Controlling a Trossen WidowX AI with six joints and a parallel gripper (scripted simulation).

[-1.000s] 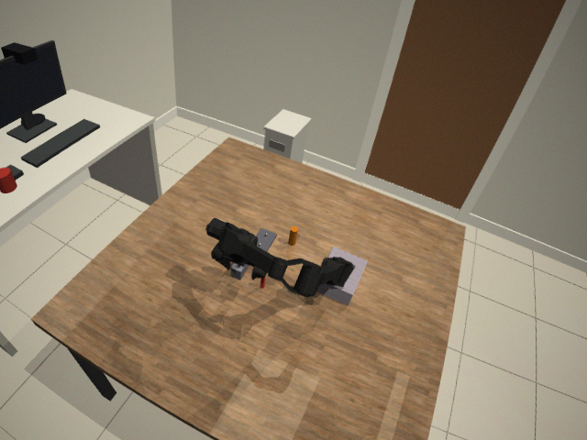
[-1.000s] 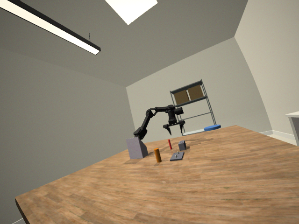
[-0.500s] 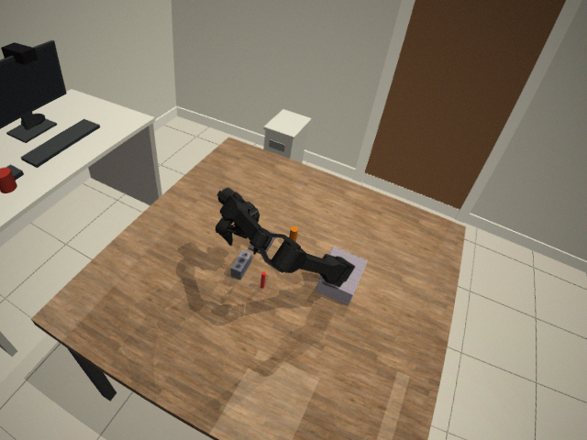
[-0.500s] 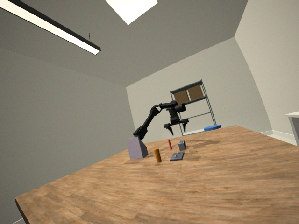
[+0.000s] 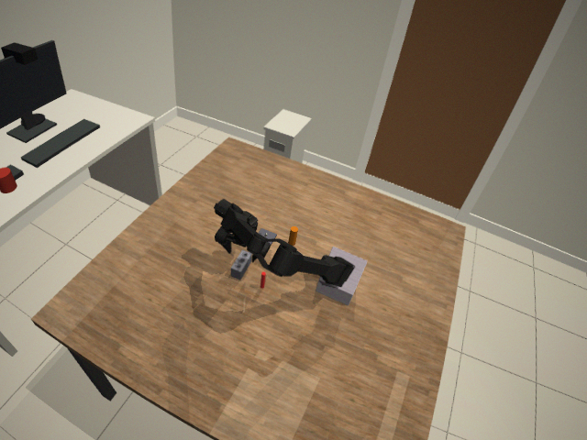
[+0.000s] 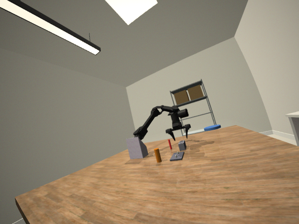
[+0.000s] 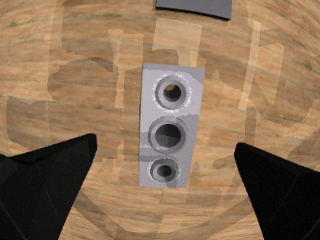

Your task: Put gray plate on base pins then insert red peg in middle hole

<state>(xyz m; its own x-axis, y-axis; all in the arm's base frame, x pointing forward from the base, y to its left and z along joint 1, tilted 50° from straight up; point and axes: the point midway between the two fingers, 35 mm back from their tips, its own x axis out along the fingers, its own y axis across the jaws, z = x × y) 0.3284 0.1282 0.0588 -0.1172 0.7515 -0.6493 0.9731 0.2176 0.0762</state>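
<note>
Now: the gray plate 3 cm below my gripper tip. Round my gripper tip: orange cylinder 23 cm to the right, 8 cm behind, 3 cm below; dark base 16 cm to the right, 6 cm below, 1 cm ahead; red peg 11 cm behind, 3 cm below, 2 cm to the left.
</note>
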